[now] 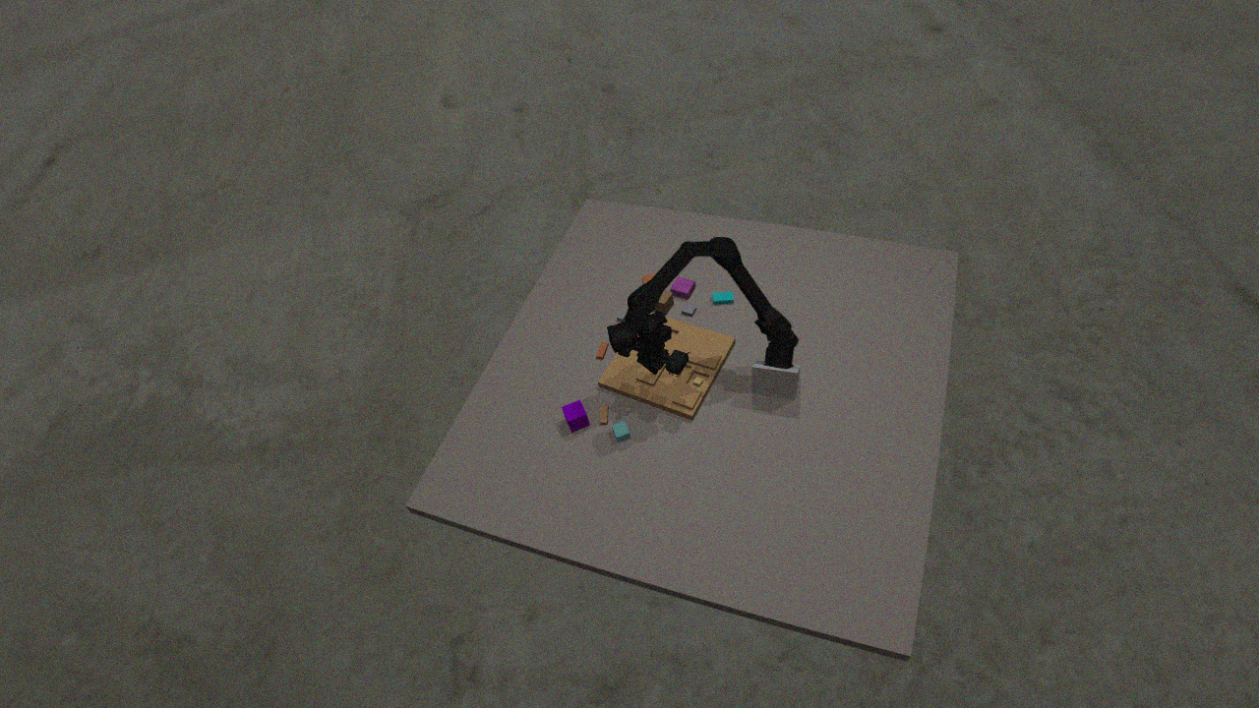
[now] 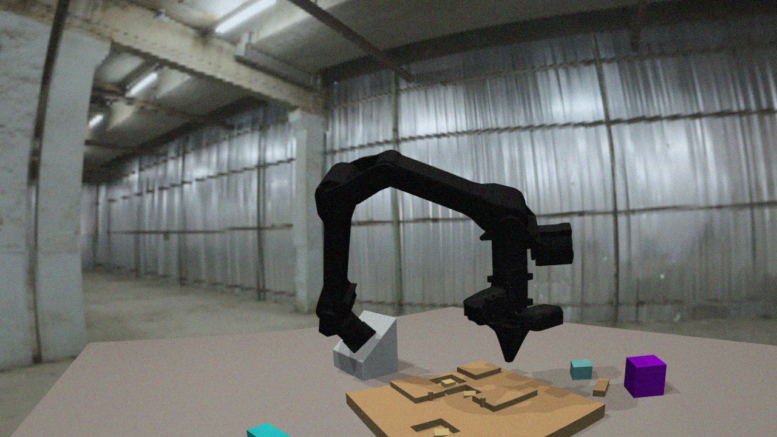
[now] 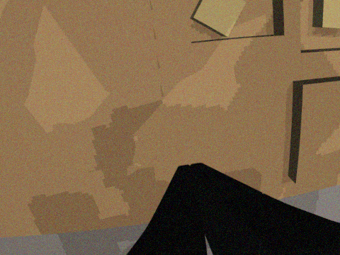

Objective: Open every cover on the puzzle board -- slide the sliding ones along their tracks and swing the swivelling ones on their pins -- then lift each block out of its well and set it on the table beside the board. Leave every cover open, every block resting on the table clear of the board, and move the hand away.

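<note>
The orange piece lies 140 mm to the left of my gripper tip, 100 mm ahead of it and 70 mm below it. The rest, counted from my gripper tip: brown block (290 mm to the right, 120 mm ahead, 50 mm below); purple cube (180 mm to the left, 160 mm ahead, 40 mm below); light blue block (170 mm to the left, 60 mm below, 30 mm ahead).
</note>
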